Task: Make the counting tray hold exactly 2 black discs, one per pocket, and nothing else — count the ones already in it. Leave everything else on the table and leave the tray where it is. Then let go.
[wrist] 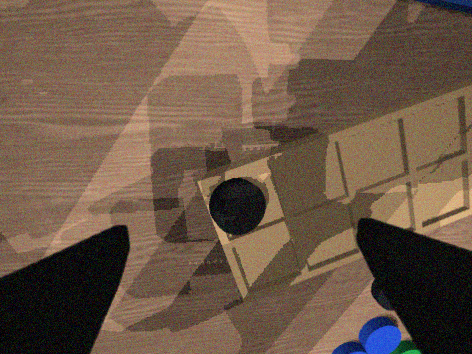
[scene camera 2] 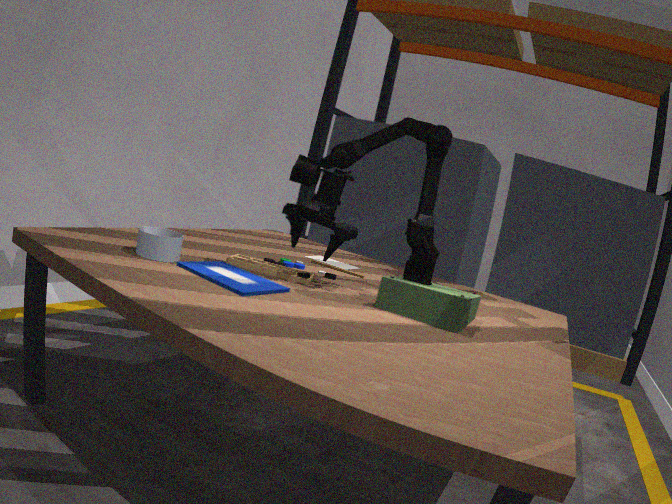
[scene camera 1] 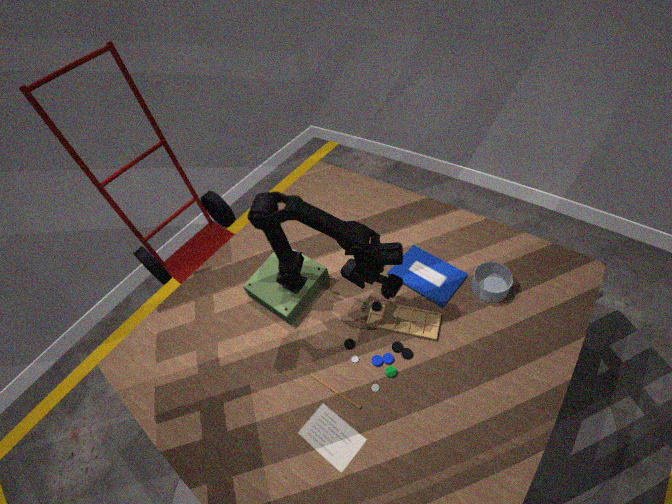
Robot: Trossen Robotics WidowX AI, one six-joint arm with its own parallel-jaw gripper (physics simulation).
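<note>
The counting tray (scene camera 1: 437, 329) (scene camera 2: 259, 269) (wrist: 260, 257) is wooden, with two rows of pockets. A black disc (scene camera 1: 376, 306) (scene camera 2: 303, 275) (wrist: 237, 206) is at its end pocket nearest the arm base; it overlaps the end wall in the wrist view, and whether it lies flat cannot be told. No disc shows in the other visible pockets. My gripper (scene camera 1: 371, 283) (scene camera 2: 310, 253) (wrist: 245, 232) is open and empty, above that end of the tray, with the disc below between its spread fingers. Other black discs (scene camera 1: 349, 343) (scene camera 1: 397, 346) (scene camera 1: 407, 353) lie on the table beside the tray.
Two blue discs (scene camera 1: 377, 360) (scene camera 1: 388, 358), a green disc (scene camera 1: 390, 371) and two white discs (scene camera 1: 354, 359) (scene camera 1: 375, 387) lie near the tray. A blue folder (scene camera 1: 450, 286) (scene camera 2: 265, 288), a grey bowl (scene camera 1: 492, 284) (scene camera 2: 159, 245), a thin stick (scene camera 1: 336, 391) and a paper (scene camera 1: 332, 436) also lie there.
</note>
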